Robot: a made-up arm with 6 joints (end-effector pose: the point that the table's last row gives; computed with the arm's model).
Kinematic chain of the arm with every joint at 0, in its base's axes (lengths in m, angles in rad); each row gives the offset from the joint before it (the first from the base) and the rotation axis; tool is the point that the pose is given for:
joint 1: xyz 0 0 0.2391 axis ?
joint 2: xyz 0 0 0 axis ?
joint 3: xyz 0 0 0.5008 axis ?
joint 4: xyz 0 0 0 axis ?
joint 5: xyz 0.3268 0 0 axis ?
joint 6: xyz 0 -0.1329 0 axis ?
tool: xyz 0 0 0
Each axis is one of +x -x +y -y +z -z.
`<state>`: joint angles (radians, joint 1 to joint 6).
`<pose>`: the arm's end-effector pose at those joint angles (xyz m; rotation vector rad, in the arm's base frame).
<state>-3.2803 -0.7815 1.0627 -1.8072 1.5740 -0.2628</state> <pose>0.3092 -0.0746 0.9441 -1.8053 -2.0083 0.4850</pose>
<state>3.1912 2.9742 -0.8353 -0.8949 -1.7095 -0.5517</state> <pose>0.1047 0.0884 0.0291 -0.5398 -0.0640 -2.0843</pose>
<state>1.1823 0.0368 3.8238 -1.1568 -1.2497 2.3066</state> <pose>-0.0702 -0.3125 0.6402 0.0139 -2.2063 -1.9989</pose>
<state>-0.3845 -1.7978 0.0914 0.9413 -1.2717 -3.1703</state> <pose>-0.6711 0.1871 0.4031 2.2948 -1.8527 0.8454</pose>
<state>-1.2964 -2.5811 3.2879 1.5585 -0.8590 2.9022</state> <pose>0.0218 -0.0836 -0.1949 1.0768 -1.5152 -1.8818</pose>
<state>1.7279 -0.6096 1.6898 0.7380 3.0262 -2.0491</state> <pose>0.1865 -0.5486 0.8340 1.2187 1.8653 -0.4351</pose>
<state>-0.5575 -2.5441 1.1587 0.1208 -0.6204 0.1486</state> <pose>-0.5364 0.1790 -0.3624 0.7606 3.0145 0.4014</pose>
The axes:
joint 1: +z
joint 2: +y
joint 3: -y
joint 4: -x
joint 5: -y
joint 6: -x

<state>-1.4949 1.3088 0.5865 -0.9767 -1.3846 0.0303</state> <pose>-0.0244 -0.6598 0.0701 2.0909 0.6569 -0.4503</pose>
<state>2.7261 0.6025 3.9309 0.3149 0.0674 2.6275</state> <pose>0.0781 0.1036 0.5506 0.2452 0.2040 -0.4578</pose>
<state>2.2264 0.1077 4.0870 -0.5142 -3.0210 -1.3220</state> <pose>0.2218 -0.0986 0.5379 1.4530 0.3511 2.3398</pose>
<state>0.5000 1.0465 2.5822 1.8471 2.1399 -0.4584</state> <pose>0.2610 0.1839 0.8209 1.8836 2.0702 -1.0711</pose>
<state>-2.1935 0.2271 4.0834 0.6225 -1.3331 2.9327</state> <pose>-0.0391 0.1306 0.4543 0.1395 -0.5853 1.5185</pose>
